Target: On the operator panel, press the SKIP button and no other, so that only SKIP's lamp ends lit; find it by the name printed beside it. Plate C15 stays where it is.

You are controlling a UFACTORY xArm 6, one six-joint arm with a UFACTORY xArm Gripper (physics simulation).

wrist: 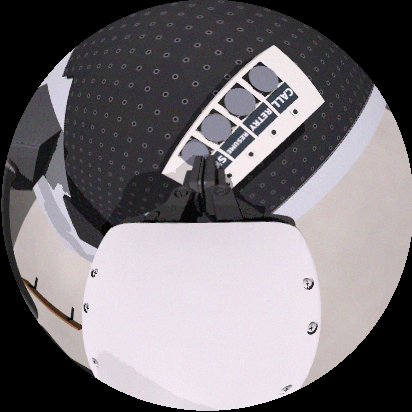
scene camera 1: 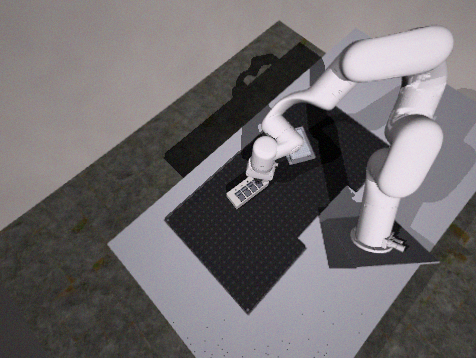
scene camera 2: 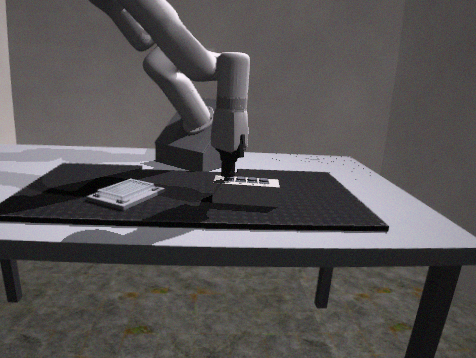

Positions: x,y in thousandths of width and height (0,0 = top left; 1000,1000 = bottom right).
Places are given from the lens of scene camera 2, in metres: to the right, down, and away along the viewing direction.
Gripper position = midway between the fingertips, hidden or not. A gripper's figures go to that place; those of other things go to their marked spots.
my gripper (scene camera 2: 478,493): -0.03, -0.01, 0.93
plate C15 (scene camera 2: 276,527): -0.27, 0.02, 0.91
operator panel (scene camera 2: 509,538): 0.01, 0.03, 0.90
